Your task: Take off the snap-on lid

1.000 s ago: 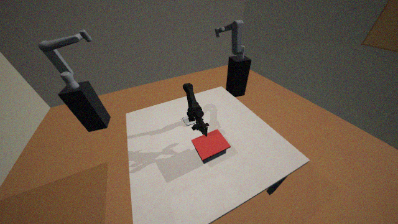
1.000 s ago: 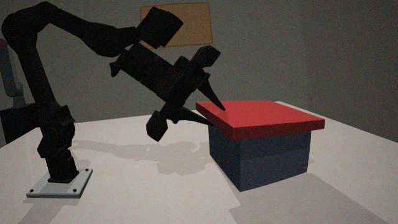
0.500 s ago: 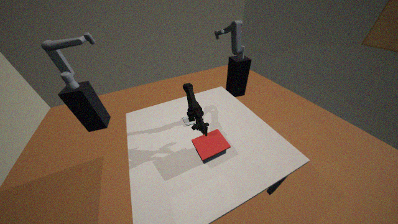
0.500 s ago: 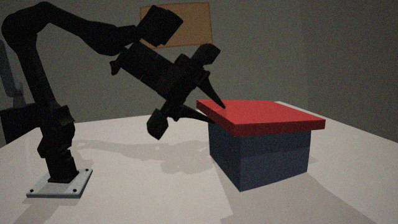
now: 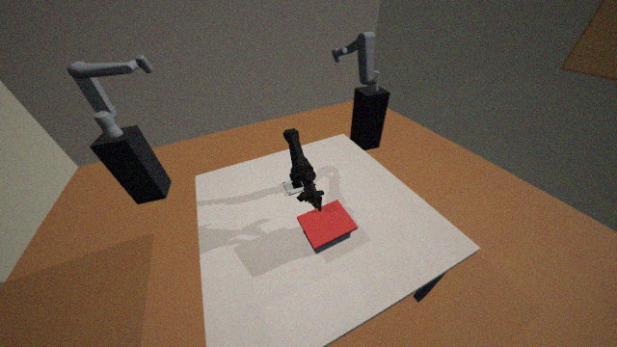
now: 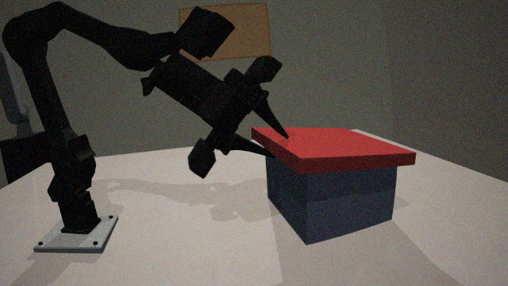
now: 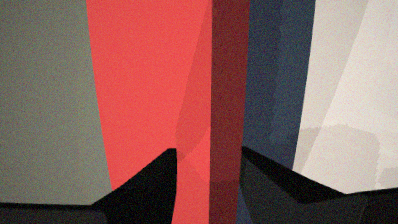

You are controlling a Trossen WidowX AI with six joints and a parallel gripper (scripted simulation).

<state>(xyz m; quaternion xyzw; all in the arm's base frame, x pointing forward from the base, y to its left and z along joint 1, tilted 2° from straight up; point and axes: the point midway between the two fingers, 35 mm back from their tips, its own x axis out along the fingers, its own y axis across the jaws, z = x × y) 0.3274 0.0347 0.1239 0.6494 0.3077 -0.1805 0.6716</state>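
Right now my gripper tip is 8 cm short of the red lid and 1 cm to the right of it. Also, from my gripper tip: blue storage box (7 cm ahead, 1 cm to the left, 6 cm below).
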